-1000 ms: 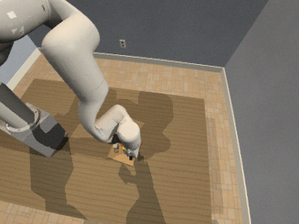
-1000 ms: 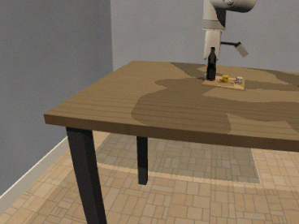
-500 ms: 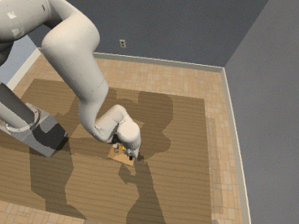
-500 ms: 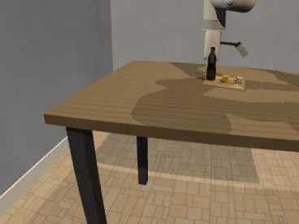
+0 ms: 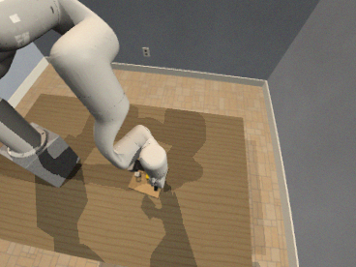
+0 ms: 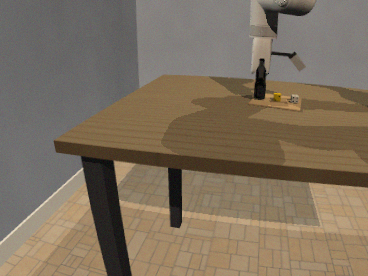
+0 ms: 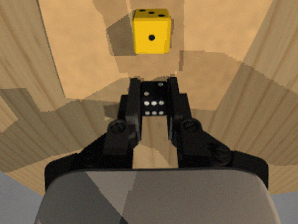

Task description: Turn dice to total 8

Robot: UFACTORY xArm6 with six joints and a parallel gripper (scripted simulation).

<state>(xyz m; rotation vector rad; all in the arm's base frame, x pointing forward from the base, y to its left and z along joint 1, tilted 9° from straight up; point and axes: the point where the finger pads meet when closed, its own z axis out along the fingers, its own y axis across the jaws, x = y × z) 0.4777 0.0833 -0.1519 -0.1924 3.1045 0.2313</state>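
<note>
The black die lies 10 mm below my hand. Round my hand: tan mat 50 mm behind, 30 mm below, 10 mm to the right; white die 100 mm behind, 10 mm to the right, 10 mm below; yellow die 50 mm behind, 10 mm to the right, 10 mm below.
</note>
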